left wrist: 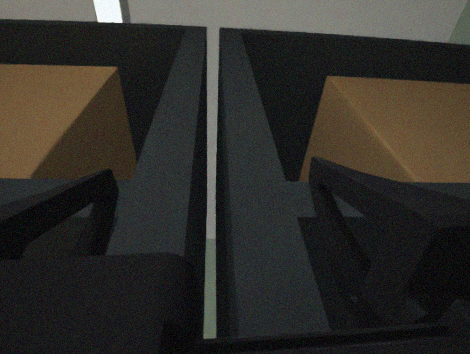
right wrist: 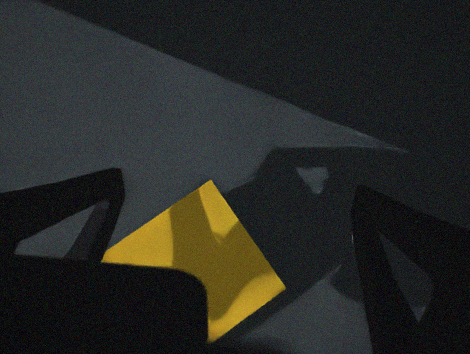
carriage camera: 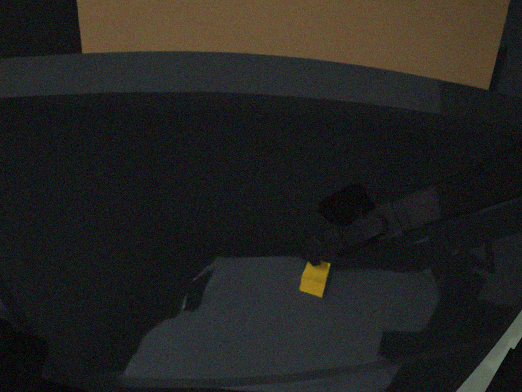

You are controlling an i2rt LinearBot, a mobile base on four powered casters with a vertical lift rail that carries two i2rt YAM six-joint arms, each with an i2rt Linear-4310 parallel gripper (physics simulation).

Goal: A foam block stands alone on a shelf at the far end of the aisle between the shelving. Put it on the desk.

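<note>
The yellow foam block rests on the dark grey shelf board. My right gripper is open and above the block, at its far end in the carriage view. In the right wrist view the block sits turned at an angle, nearer the left finger, and the dark gripper body hides its lower left part. A shadow falls across its top. My left gripper is open and empty, facing shelving away from the block. The desk does not show in these views.
A cardboard box stands on a higher shelf, above a grey shelf edge. In the left wrist view, two more boxes stand behind grey shelf uprights with a narrow gap between them.
</note>
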